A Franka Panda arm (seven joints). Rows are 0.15 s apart.
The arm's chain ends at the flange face. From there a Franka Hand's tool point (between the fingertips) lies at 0.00 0.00 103.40 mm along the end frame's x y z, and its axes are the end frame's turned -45 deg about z.
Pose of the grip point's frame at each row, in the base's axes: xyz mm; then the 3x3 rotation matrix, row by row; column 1 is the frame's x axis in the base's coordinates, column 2 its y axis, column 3 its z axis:
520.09 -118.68 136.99; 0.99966 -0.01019 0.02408; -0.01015 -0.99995 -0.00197; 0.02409 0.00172 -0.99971
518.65 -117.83 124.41; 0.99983 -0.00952 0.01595; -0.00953 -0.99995 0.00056; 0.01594 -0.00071 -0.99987
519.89 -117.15 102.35; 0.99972 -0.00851 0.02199; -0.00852 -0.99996 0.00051; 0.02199 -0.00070 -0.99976
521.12 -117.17 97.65; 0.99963 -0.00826 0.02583; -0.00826 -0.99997 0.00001; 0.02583 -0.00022 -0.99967
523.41 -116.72 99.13; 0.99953 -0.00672 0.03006; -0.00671 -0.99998 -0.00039; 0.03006 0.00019 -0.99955
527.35 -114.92 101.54; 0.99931 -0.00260 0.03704; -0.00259 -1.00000 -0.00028; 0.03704 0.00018 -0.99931
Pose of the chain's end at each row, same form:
517.60 -118.48 240.36; 0.69966 -0.71407 0.02408; -0.71425 -0.69989 -0.00197; 0.01825 -0.01582 -0.99971
517.00 -117.89 227.80; 0.70025 -0.71372 0.01595; -0.71381 -0.70033 0.00056; 0.01077 -0.01177 -0.99987
517.62 -117.20 205.73; 0.70089 -0.71293 0.02199; -0.71310 -0.70105 0.00051; 0.01505 -0.01604 -0.99976
518.45 -117.17 201.02; 0.70100 -0.71269 0.02583; -0.71293 -0.70124 0.00001; 0.01811 -0.01842 -0.99967
520.30 -116.68 202.48; 0.70202 -0.71153 0.03006; -0.71184 -0.70235 -0.00039; 0.02139 -0.02112 -0.99955
523.52 -114.89 204.87; 0.70478 -0.70846 0.03704; -0.70894 -0.70528 -0.00028; 0.02632 -0.02606 -0.99931

